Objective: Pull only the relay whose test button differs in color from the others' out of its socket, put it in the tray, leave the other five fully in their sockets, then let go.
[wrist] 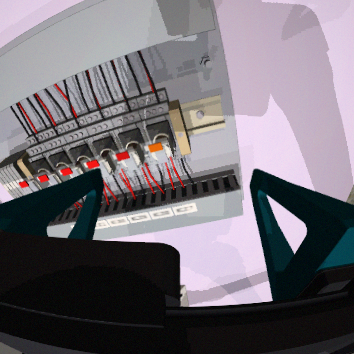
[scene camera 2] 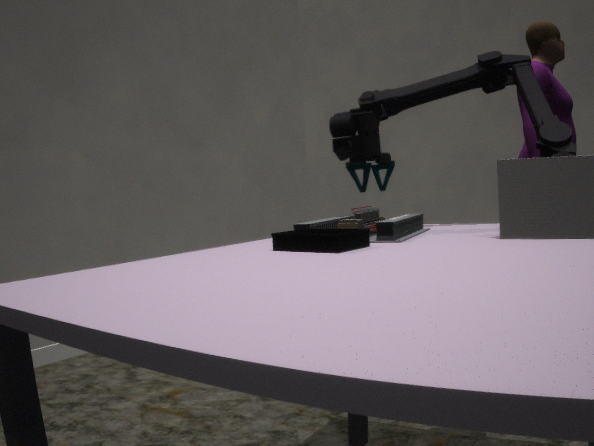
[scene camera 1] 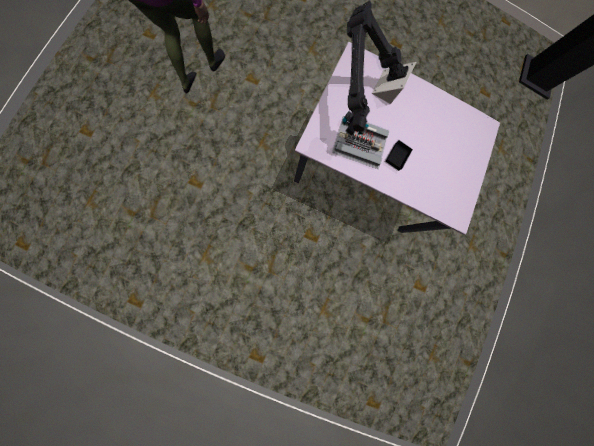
Path:
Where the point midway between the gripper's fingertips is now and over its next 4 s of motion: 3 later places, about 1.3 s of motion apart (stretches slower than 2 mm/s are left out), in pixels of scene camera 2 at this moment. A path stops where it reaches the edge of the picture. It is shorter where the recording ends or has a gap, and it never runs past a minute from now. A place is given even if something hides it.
My gripper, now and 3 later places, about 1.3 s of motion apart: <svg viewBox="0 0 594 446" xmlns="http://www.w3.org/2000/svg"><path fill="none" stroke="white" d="M373 191L369 199L371 212L375 210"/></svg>

